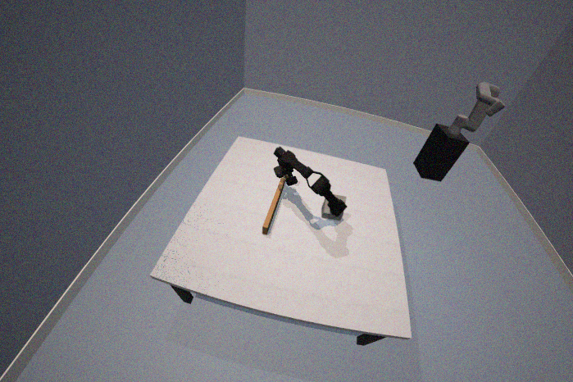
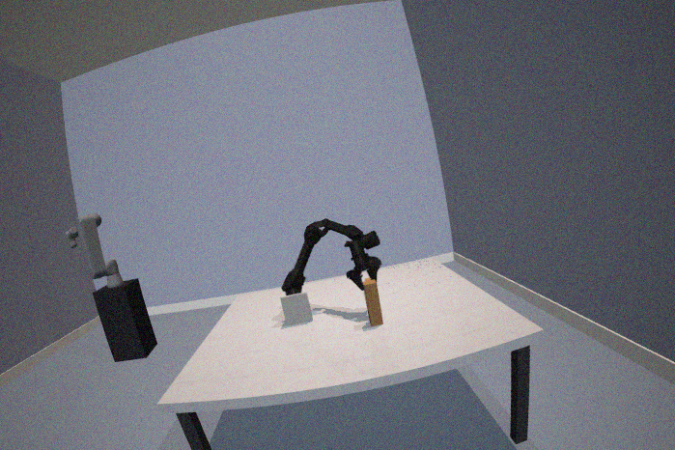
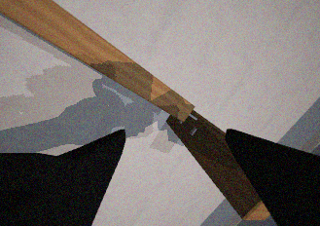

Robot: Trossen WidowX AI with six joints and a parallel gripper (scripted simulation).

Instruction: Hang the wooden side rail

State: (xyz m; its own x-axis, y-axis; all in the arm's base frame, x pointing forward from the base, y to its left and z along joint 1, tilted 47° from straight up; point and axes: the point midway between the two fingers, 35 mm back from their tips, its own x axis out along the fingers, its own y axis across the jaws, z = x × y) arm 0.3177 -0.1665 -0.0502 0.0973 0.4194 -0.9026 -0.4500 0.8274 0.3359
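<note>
Right now my gripper tip is 9 cm to the left of the wooden headboard post, 4 cm above it and 1 cm past it.
</note>
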